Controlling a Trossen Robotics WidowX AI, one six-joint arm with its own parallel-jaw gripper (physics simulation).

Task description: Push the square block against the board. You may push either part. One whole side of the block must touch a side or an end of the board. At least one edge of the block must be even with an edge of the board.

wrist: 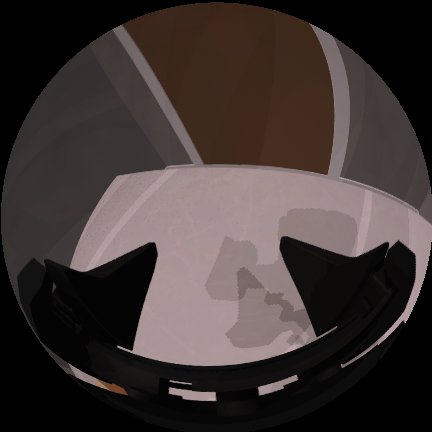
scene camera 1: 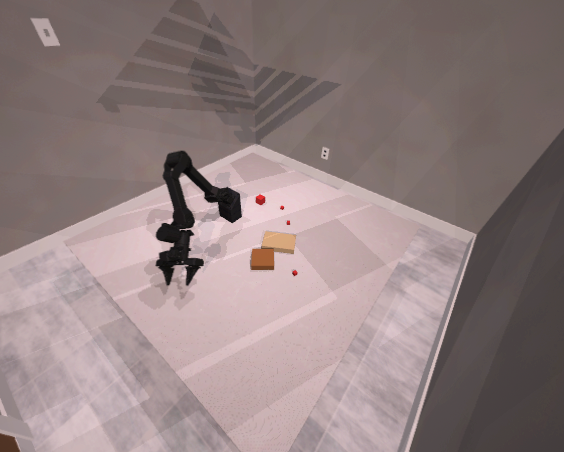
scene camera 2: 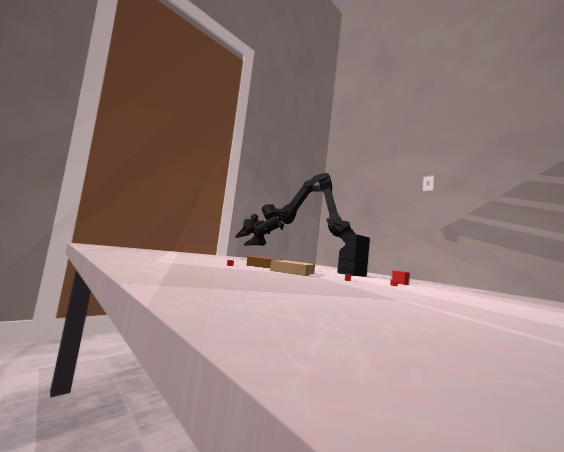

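Where they show: gripper, fingertip midpoint: (wrist: 218,246) (scene camera 1: 177,285) (scene camera 2: 239,241); arm's base, link origin: (scene camera 1: 228,198) (scene camera 2: 354,244).
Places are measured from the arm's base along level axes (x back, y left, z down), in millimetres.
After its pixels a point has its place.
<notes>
The square block (scene camera 1: 262,259) @(x -364, y -126, z 92 mm) (scene camera 2: 259,261) @(x -399, y -86, z 104 mm) is orange-brown and lies flat. The board (scene camera 1: 279,242) @(x -352, y 9, z 92 mm) (scene camera 2: 290,268) @(x -404, y 69, z 107 mm) is tan and lies flat against or very near the block's far side in scene camera 1; whether they touch is too small to tell. There the block sticks out past the board's left end, and their facing edges look slightly angled to each other. A sliver of the block (wrist: 117,388) shows at the wrist view's lower left, mostly hidden by the gripper body. My gripper (scene camera 1: 178,284) @(x -242, y -470, z 37 mm) (scene camera 2: 241,240) @(x -242, y -470, z 37 mm) (wrist: 218,246) @(x -242, y -470, z 37 mm) is open and empty, above the table, left of the block in scene camera 1.
Small red cubes (scene camera 1: 295,273) @(x -518, y -77, z 109 mm) (scene camera 1: 288,222) @(x -282, y 169, z 108 mm) (scene camera 1: 282,207) @(x -172, y 250, z 110 mm) (scene camera 2: 230,262) @(x -517, y -66, z 112 mm) (scene camera 2: 348,277) @(x -284, y 178, z 113 mm) lie around the two parts. A larger red cube (scene camera 1: 260,199) @(x -48, y 194, z 85 mm) (scene camera 2: 400,277) @(x -54, y 217, z 101 mm) lies near the arm's base (scene camera 1: 230,205) @(x -36, y -18, z 15 mm) (scene camera 2: 354,256) @(x -49, y 38, z 49 mm). The table (scene camera 1: 260,345) @(x -611, y -401, z 122 mm) (scene camera 2: 300,340) @(x -774, y 472, z 122 mm) ends at straight edges above the floor.
</notes>
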